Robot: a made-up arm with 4 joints. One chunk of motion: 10 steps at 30 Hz.
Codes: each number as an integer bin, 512 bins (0 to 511) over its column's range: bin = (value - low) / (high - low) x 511, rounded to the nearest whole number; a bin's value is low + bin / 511 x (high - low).
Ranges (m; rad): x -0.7..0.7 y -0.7..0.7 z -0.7..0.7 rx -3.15..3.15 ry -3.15..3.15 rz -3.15..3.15
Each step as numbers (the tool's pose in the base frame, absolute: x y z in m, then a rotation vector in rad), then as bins.
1 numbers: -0.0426 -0.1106 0.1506 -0.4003 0.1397 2.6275
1 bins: 240 215 310 223 267 469
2 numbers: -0.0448 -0.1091 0.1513 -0.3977 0.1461 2.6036
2 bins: 239 216 311 223 267 467
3 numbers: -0.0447 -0.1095 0.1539 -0.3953 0.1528 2.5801
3 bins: 239 216 312 223 268 465
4 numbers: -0.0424 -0.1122 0.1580 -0.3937 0.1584 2.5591
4 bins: 240 215 313 224 268 463
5 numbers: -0.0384 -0.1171 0.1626 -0.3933 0.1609 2.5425
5 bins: 241 213 315 224 269 462
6 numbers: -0.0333 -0.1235 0.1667 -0.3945 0.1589 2.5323
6 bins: 243 210 316 224 268 461
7 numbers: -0.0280 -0.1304 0.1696 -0.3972 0.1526 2.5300
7 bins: 245 208 317 223 268 461
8 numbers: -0.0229 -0.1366 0.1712 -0.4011 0.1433 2.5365
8 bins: 247 206 318 223 267 461
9 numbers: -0.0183 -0.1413 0.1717 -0.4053 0.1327 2.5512
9 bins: 249 204 318 223 266 462
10 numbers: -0.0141 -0.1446 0.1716 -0.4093 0.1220 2.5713
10 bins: 250 203 318 222 265 464
